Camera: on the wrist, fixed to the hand. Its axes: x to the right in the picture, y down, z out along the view.
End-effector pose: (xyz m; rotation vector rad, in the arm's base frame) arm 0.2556 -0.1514 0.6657 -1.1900 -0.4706 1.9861
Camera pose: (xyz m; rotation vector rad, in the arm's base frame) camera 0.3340 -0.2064 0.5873 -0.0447 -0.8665 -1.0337
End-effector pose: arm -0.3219 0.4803 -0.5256 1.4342 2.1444 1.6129
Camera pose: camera -0.3426 0.3901 -0.4434 -2.0615 1.1559 0.2451
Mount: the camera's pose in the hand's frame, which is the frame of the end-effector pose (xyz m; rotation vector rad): -0.0178 0.0528 -0.1105 -0.1379 0.7209 -3.0384
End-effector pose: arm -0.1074 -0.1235 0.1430 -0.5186 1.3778 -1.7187
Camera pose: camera -0.1621 -0.0464 0.0631 0.8523 0.1476 0.9485
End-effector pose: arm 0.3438 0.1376 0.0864 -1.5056 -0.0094 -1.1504
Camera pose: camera 0.2956 0.0473 0.0169 -0.2096 1.1374 1.7404
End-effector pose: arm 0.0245 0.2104 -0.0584 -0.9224 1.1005 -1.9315
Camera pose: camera -0.0476 0.2477 -0.1518 0.5513 0.4830 0.8854
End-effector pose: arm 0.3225 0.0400 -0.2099 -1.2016 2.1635 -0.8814
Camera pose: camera 0.2260 0.1087 -0.1740 1.7145 0.8420 0.7606
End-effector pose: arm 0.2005 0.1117 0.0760 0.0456 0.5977 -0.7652
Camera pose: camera 0.1711 0.1891 -0.0159 0.5857 -0.6121 2.1212
